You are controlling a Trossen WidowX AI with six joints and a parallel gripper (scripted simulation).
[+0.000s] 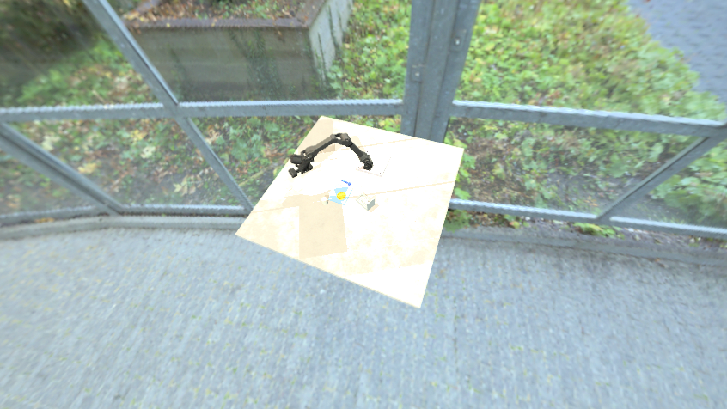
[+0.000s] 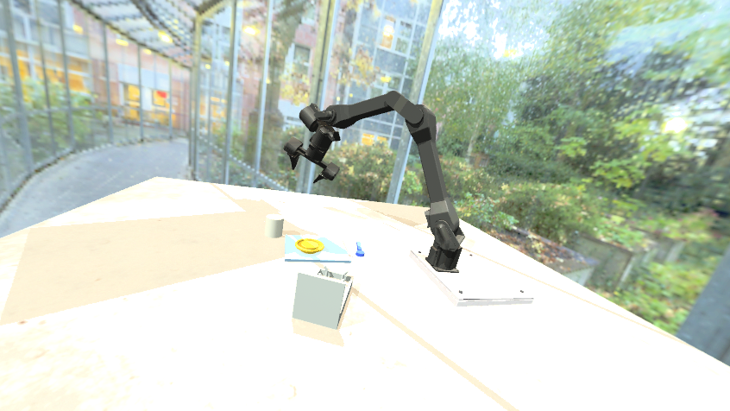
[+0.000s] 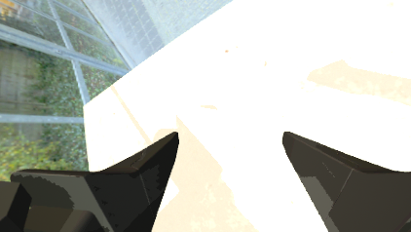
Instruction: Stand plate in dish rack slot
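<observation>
My gripper tip is 3 cm past the yellow plate, 34 cm to the right of it and 11 cm above it. Also, from my gripper tip: blue spoon 16 cm behind, 31 cm to the left, 12 cm below; then pale blue mat 5 cm behind, 32 cm to the left, 12 cm below; then pale grey cup 6 cm ahead, 25 cm to the left, 10 cm below.
</observation>
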